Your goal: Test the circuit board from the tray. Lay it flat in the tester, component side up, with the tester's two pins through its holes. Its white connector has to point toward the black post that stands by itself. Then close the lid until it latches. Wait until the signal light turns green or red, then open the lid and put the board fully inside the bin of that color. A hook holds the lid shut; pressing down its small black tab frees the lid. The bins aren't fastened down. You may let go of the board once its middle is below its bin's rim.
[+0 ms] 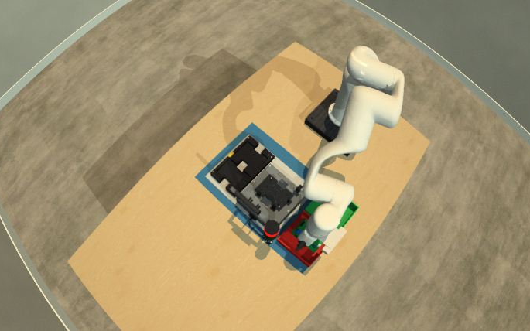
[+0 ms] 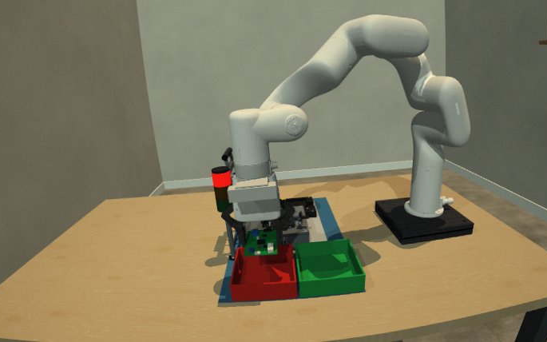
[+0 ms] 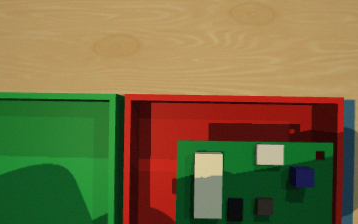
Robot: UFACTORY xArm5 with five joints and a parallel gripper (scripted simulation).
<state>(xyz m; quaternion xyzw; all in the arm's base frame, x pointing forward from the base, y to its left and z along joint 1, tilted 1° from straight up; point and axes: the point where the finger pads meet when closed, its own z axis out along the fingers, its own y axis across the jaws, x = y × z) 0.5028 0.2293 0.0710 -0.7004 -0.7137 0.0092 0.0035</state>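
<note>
The red bin lies 10 cm below my hand. Round my hand: green bin: 15 cm behind, 10 cm below; tester lid: 7 cm ahead, 20 cm to the right, 7 cm above; green circuit board: 1 cm below.
</note>
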